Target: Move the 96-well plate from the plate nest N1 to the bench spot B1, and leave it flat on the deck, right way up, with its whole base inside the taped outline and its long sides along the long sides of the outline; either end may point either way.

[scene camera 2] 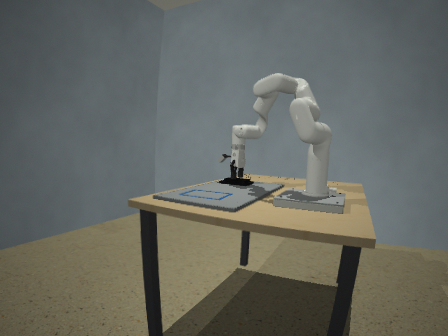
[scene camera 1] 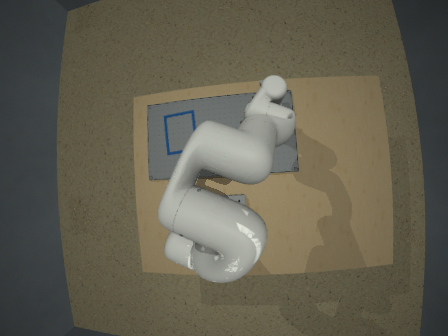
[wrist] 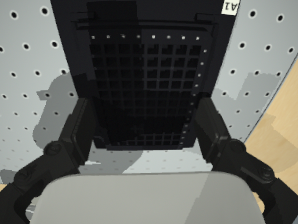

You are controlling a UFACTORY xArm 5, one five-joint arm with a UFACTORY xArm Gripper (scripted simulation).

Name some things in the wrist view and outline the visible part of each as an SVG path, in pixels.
My gripper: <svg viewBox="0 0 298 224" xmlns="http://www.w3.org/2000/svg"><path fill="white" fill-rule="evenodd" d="M0 191L0 224L292 224L298 216L298 195L279 177L275 177L274 171L269 165L246 152L246 146L242 141L231 138L221 114L217 112L211 97L200 99L193 123L202 157L206 164L211 163L213 165L211 171L80 174L78 168L80 165L84 166L85 162L88 161L96 121L90 100L86 97L79 97L72 114L69 114L58 141L48 143L43 150L43 155L21 168L15 174L14 181ZM40 196L31 221L29 221L26 217L26 209L32 203L31 201L34 197ZM252 192L256 192L264 203L263 213Z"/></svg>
A black 96-well plate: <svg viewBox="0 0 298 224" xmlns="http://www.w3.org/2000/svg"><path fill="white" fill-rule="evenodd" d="M79 21L77 23L78 29L76 30L107 151L182 150L213 40L211 36L213 25L209 22L176 20Z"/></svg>
